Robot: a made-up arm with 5 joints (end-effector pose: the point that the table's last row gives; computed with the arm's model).
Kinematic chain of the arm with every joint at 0, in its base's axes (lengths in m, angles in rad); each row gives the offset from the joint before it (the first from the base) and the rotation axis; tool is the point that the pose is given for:
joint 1: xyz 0 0 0.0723 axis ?
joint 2: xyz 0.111 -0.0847 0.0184 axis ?
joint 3: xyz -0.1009 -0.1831 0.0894 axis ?
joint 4: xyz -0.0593 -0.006 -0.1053 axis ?
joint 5: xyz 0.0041 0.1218 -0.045 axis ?
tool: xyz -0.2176 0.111 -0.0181
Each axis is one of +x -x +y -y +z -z.
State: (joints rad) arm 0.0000 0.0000 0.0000 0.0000 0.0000
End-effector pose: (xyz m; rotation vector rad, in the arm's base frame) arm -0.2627 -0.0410 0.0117 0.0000 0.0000 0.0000
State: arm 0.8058 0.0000 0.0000 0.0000 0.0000
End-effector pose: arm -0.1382 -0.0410 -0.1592 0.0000 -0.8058 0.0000
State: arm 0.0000 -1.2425 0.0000 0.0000 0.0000
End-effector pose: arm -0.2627 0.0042 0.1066 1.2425 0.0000 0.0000
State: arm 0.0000 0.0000 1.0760 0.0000 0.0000
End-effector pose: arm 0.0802 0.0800 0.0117 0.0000 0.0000 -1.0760
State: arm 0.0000 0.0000 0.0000 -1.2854 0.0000
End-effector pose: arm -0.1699 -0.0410 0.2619 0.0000 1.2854 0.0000
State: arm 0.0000 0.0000 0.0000 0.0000 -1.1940
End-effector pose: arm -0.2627 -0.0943 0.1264 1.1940 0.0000 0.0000
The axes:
joint 1: -y
joint 2: -x
joint 3: -z
joint 4: -y
joint 5: -x

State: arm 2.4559 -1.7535 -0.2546 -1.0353 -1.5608
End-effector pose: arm 0.1638 -0.2680 0.0641 0.3532 0.4254 2.1465
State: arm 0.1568 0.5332 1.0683 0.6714 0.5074
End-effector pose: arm 0.1461 -0.1620 -0.1203 -1.1848 -0.7834 -1.2036
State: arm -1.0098 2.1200 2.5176 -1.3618 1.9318
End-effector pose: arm 0.1369 0.1014 -0.1277 -2.0579 0.8337 -1.1283
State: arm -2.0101 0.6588 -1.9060 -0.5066 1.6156
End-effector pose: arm 0.2568 -0.5228 -0.0795 0.9077 -0.2297 2.5197
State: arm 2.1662 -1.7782 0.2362 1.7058 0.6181
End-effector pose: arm -0.1212 0.1245 0.1662 2.2832 -1.8289 -0.2627
